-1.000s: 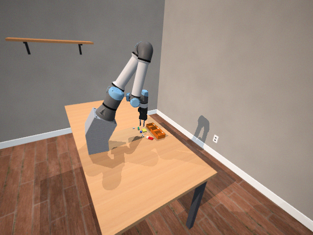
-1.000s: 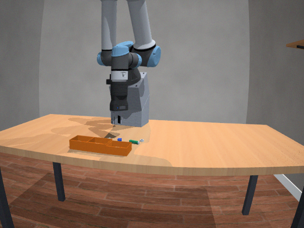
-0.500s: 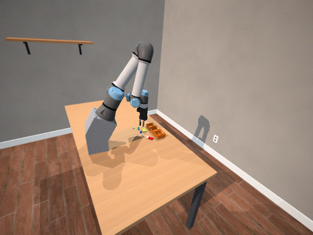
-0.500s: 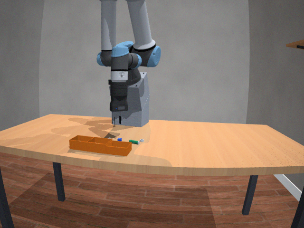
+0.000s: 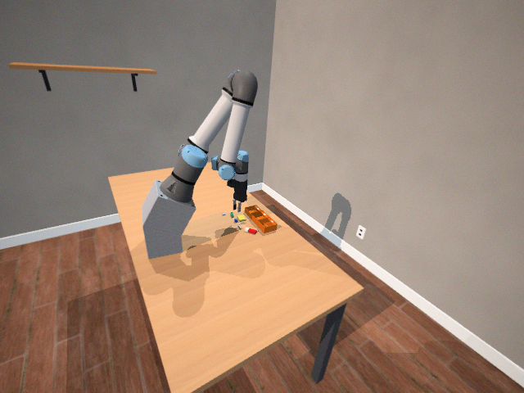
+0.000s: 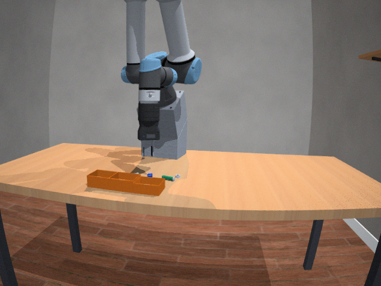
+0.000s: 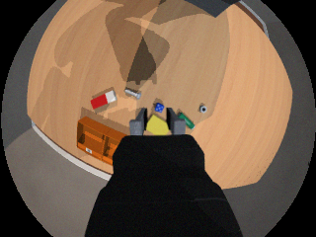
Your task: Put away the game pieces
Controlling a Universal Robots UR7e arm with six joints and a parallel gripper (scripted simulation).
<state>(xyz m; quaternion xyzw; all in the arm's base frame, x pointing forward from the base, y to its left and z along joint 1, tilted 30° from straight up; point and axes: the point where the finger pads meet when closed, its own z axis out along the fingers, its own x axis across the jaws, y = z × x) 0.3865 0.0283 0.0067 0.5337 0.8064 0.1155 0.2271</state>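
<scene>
The blue piece is 9 cm below my hand and 1 cm to the left of it. The rest, counted from my hand: yellow block: 9 cm below, 4 cm ahead, 2 cm to the left; green cylinder: 9 cm below, 8 cm to the left, 1 cm ahead; metal bolt: 9 cm below, 5 cm to the right, 1 cm behind.
</scene>
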